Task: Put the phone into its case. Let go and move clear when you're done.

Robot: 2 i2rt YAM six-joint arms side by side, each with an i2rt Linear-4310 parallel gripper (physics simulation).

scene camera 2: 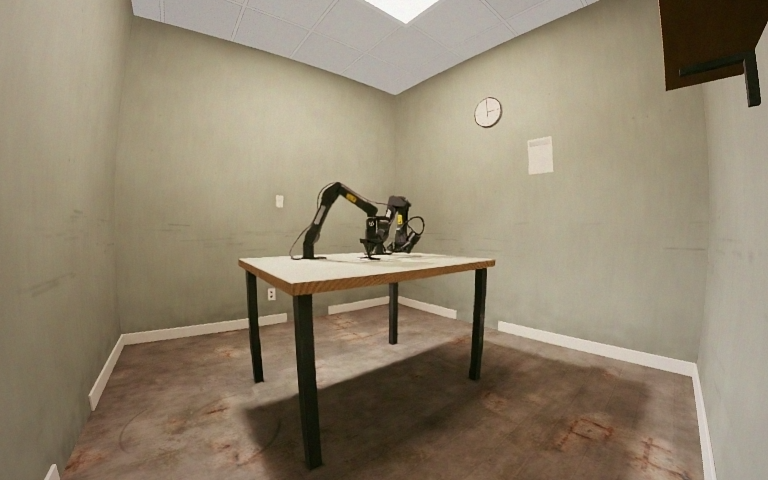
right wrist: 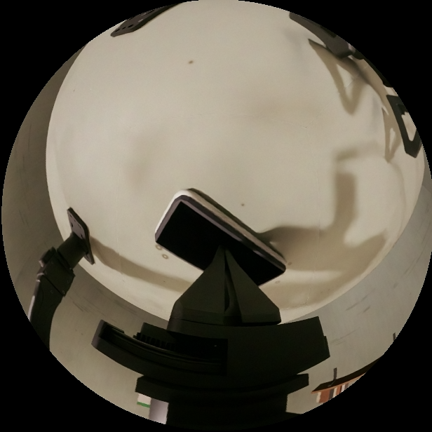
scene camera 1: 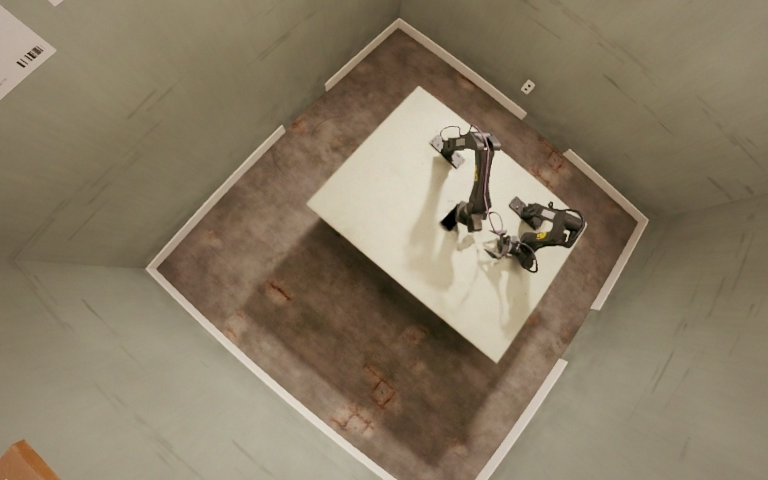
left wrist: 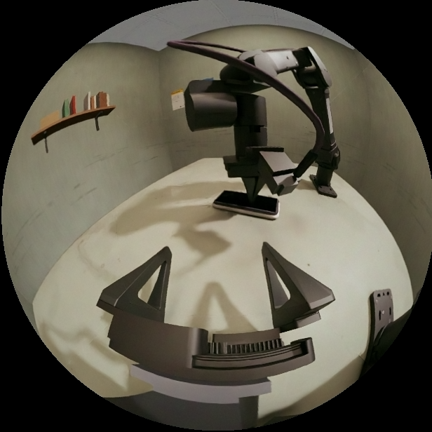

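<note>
The dark phone (right wrist: 192,227) (left wrist: 265,201) lies screen up on its pale case (right wrist: 170,204) (left wrist: 246,212), which is on the table. In the right wrist view, the case's pale edge shows along the phone's upper left end and upper long side; the lower edges show dark, so I cannot tell whether the phone is fully seated. My right gripper (right wrist: 221,248) (left wrist: 250,202) is shut and empty, pointing down, its tips at or just above the phone's screen near one long side. My left gripper (left wrist: 214,248) is open and empty, apart from the phone.
Both arms stand on the white table (scene camera 1: 368,192) (scene camera 2: 300,273). In scene camera 1, the left arm (scene camera 1: 552,226) is close to the right of the right arm (scene camera 1: 481,175). A wall shelf (left wrist: 75,123) with books hangs beyond the table.
</note>
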